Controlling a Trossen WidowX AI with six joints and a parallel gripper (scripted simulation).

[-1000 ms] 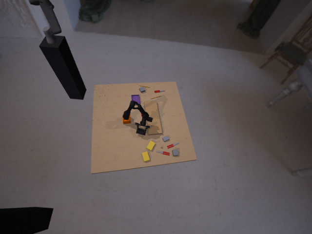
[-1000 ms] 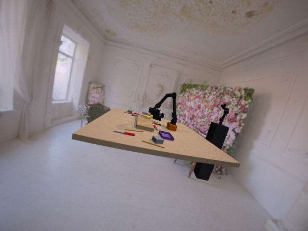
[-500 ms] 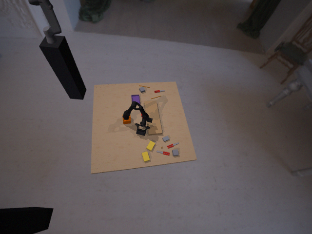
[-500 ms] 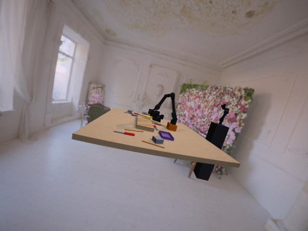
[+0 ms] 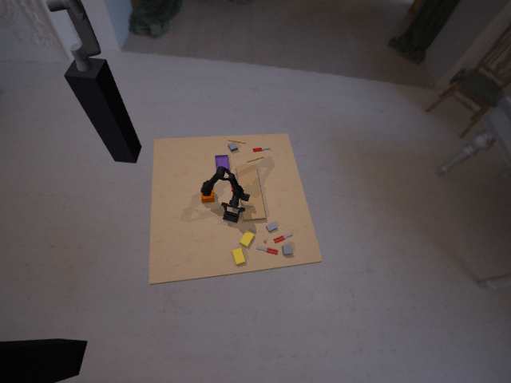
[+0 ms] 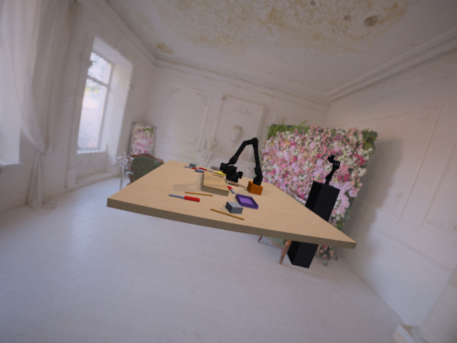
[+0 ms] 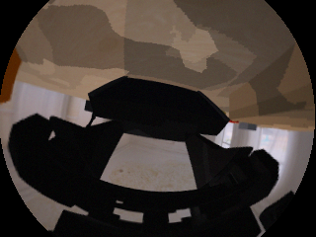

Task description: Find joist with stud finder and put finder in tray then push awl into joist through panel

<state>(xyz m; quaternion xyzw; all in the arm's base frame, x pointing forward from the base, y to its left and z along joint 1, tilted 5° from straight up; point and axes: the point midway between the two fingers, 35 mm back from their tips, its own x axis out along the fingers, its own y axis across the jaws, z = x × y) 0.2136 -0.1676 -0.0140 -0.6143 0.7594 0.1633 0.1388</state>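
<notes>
The stud finder is 10 mm below my gripper tip and 10 mm behind it. Round my gripper tip: purple tray: 540 mm to the left, 120 mm behind, 50 mm below; then awl: 140 mm to the left, 60 mm below, 10 mm ahead.
</notes>
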